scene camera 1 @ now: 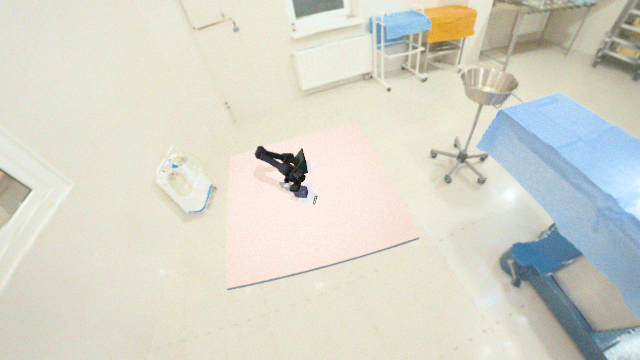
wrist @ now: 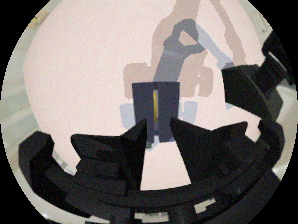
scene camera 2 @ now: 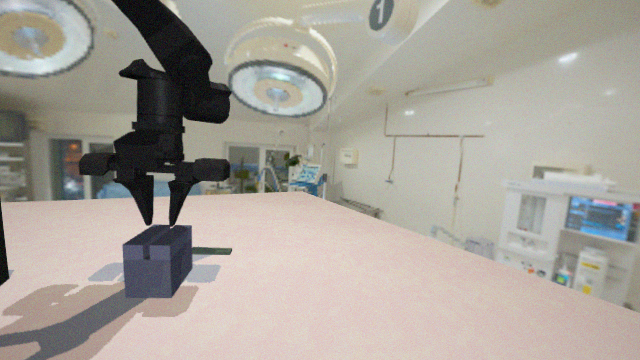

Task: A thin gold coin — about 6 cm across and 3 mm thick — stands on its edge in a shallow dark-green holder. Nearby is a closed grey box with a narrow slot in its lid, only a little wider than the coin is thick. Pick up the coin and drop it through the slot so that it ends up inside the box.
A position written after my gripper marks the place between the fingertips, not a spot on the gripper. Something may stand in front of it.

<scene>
I see my gripper (scene camera 2: 160,225).
My gripper shows as well in the wrist view (wrist: 158,121).
</scene>
